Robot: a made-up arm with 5 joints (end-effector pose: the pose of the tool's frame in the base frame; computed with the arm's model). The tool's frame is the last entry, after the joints. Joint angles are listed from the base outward.
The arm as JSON. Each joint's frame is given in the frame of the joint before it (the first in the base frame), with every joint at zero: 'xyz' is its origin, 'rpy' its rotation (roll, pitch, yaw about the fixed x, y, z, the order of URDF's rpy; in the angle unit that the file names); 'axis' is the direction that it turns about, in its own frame. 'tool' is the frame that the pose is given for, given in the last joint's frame.
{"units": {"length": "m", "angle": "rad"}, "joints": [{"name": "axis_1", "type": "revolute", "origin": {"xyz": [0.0, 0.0, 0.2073], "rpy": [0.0, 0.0, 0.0]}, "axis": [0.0, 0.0, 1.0]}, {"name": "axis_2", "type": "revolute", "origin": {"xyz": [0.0, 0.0, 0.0], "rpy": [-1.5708, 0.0, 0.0]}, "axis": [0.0, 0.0, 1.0]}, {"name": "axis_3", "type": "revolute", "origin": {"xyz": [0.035, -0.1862, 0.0], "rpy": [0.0, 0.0, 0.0]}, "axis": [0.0, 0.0, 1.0]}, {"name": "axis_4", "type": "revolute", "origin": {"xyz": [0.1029, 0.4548, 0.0], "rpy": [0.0, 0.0, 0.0]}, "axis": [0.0, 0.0, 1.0]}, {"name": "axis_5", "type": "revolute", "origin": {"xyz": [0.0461, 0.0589, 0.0], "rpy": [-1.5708, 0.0, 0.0]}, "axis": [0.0, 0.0, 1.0]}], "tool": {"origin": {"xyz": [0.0, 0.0, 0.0], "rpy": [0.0, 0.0, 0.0]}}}
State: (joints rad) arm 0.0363 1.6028 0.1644 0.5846 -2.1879
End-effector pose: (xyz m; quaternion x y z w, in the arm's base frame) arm -0.3552 -0.0129 0.1629 -0.1703 -0.3449 0.4385 0.8122
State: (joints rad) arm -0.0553 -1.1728 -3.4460 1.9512 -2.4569
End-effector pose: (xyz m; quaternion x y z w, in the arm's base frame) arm -0.6337 0.0351 0.3252 0.0849 0.2189 0.3009 0.9243
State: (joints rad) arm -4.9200 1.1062 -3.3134 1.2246 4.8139
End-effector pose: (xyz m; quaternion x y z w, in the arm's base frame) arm 0.1157 0.5493 0.6182 0.1357 0.8712 0.4711 0.0250
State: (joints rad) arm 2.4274 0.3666 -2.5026 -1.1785 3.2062
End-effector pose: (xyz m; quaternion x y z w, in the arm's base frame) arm -0.2817 0.2442 0.7492 0.0799 -0.0328 0.9442 0.3179
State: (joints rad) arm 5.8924 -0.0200 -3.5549 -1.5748 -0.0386
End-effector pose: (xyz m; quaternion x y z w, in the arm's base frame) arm -0.2653 0.1093 0.6970 -0.8306 0.1478 0.5246 0.1144
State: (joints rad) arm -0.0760 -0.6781 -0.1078 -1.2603 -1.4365
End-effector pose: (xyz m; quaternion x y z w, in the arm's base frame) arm 0.3352 -0.0255 0.1936 0.4048 0.3275 0.6210 0.5858
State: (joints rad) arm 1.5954 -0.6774 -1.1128 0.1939 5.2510
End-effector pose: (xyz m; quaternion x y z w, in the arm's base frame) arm -0.0096 0.3897 0.6213 -0.1774 -0.6751 -0.6879 0.1990
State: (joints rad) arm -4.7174 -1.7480 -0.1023 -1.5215 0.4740
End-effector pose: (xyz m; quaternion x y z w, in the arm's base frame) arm 0.0008 0.1610 0.4801 0.0982 0.0596 -0.5200 0.8464
